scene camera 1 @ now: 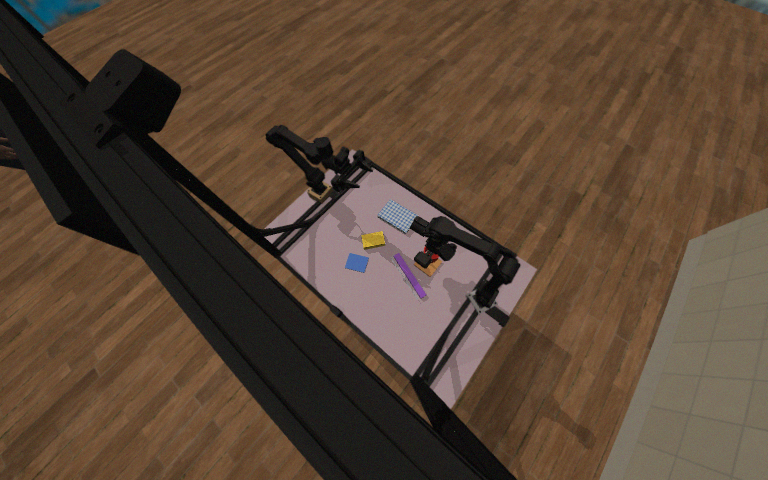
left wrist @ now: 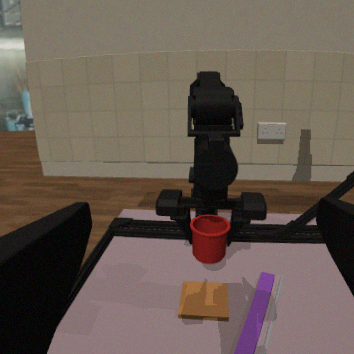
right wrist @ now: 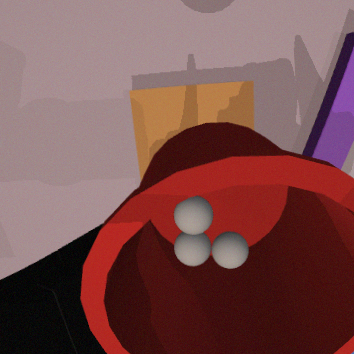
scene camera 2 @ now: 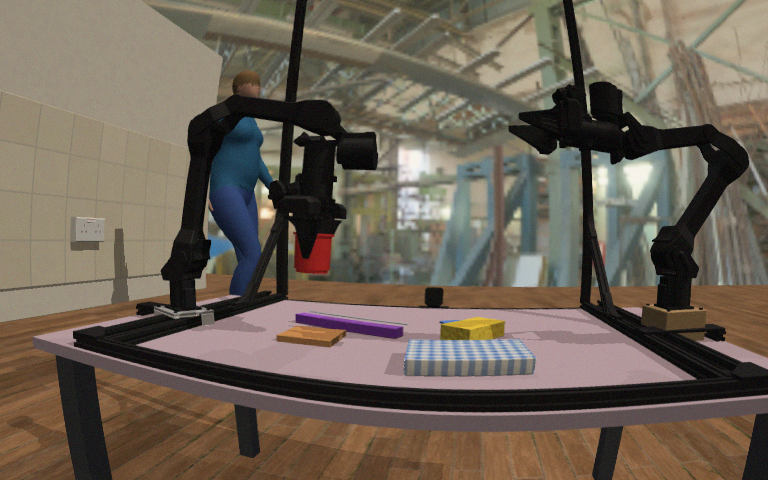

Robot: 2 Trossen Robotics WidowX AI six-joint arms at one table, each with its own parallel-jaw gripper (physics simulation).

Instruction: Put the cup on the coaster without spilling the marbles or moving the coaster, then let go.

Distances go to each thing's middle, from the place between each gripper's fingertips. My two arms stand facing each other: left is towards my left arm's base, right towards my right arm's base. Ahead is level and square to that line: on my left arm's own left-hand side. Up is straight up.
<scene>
Right now my right hand is 1 cm short of the orange-brown coaster [scene camera 2: 323, 337] and 14 cm above it.
Now: left hand 38 cm above the orange-brown coaster, 35 cm to the left of it and 1 cm past it.
</scene>
